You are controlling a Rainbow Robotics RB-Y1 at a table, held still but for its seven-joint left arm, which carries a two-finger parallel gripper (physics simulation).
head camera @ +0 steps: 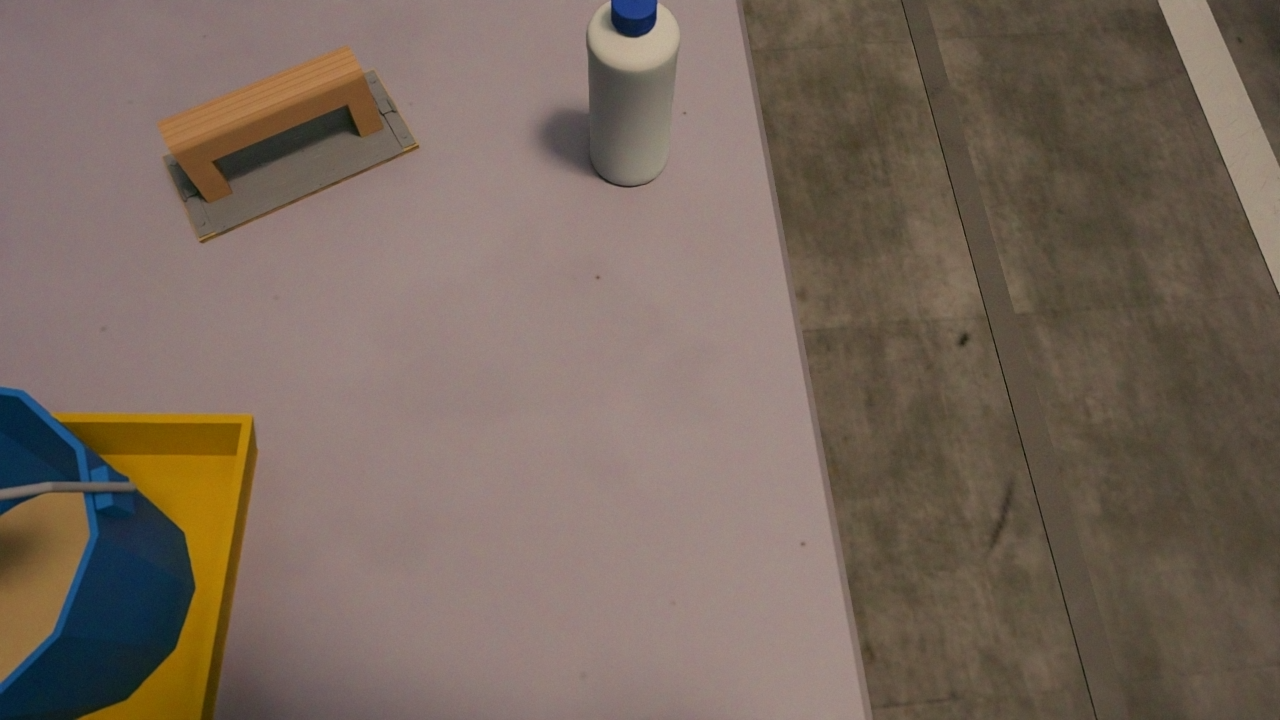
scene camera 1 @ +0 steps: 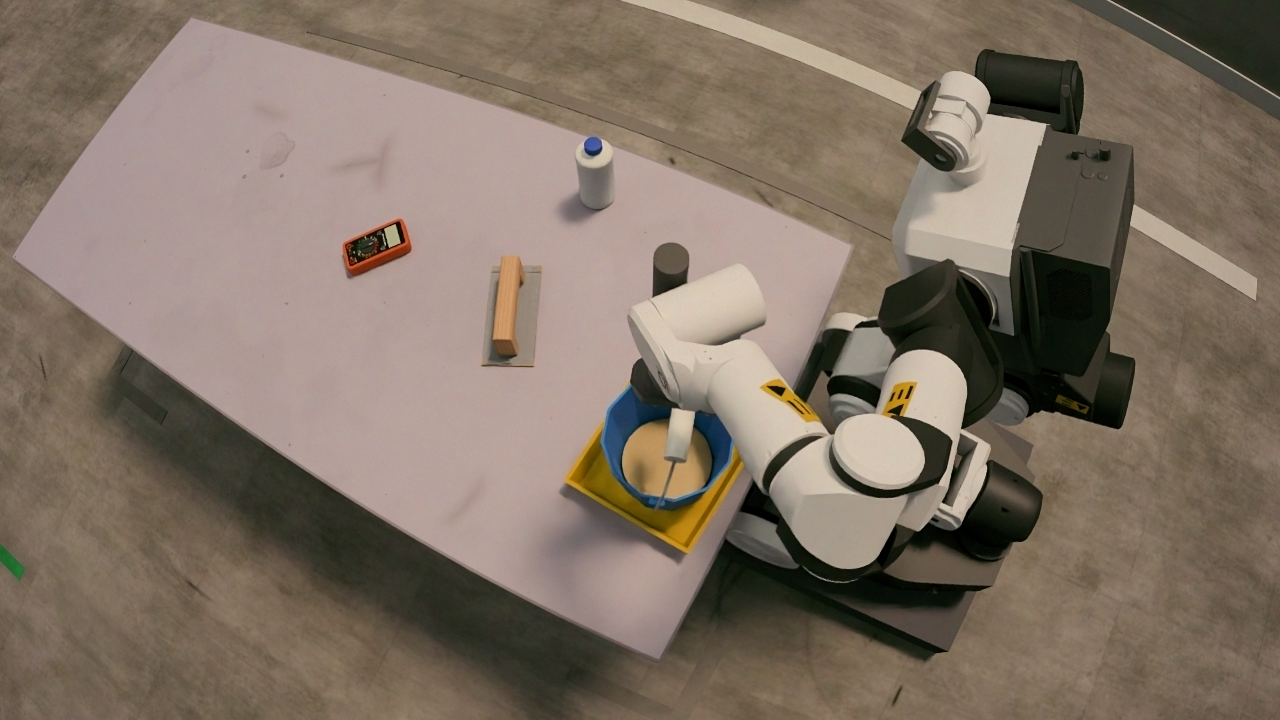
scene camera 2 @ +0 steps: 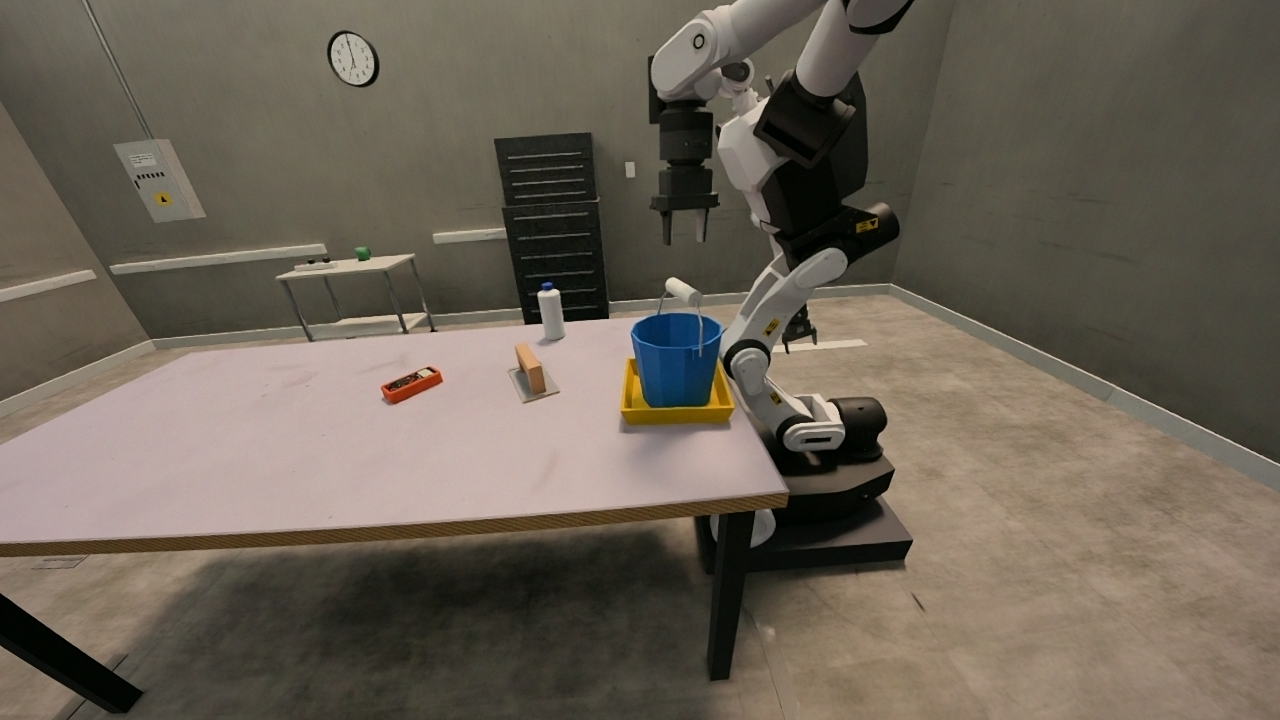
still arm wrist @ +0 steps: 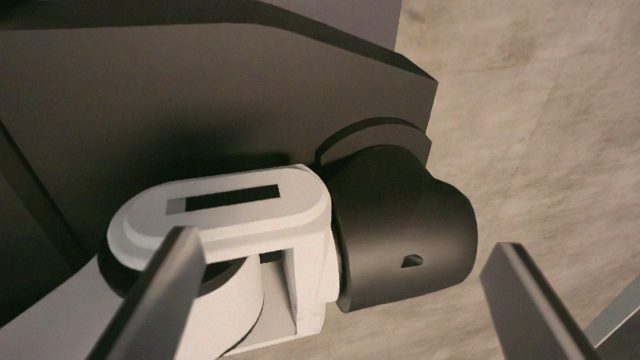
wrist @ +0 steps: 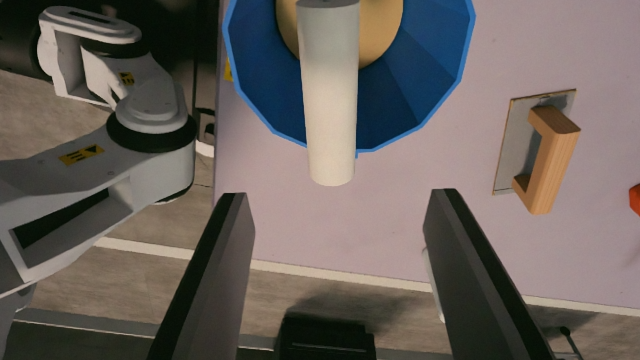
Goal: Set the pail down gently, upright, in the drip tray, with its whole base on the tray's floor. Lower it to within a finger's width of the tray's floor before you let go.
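Observation:
The blue pail [head camera: 134, 591] [scene camera 1: 622, 419] [scene camera 2: 675, 362] [wrist: 415, 100], with tan contents, stands upright inside the yellow drip tray [head camera: 214, 537] [scene camera 1: 590, 474] [scene camera 2: 677, 415]. In scene camera 2 its base shows low inside the tray walls and looks to be on the tray's floor; the exact contact is too small to tell. Its bail stands up, with the white grip [scene camera 1: 679, 436] [scene camera 2: 682, 290] [wrist: 330, 100] above the rim. My gripper [scene camera 2: 683, 240] [wrist: 339, 192] is open and empty, above the grip and apart from it. The arm hides the fingers in scene camera 1.
A white bottle [head camera: 631, 107] [scene camera 1: 595, 174] [scene camera 2: 551, 311], a wooden-handled trowel [head camera: 268, 98] [scene camera 1: 508, 308] [scene camera 2: 529, 371] [wrist: 550, 155] and an orange multimeter [scene camera 1: 376, 247] [scene camera 2: 411, 384] are on the table. The tray lies near the table's robot-side edge. The still arm [wrist: 150, 110] hangs beyond that edge.

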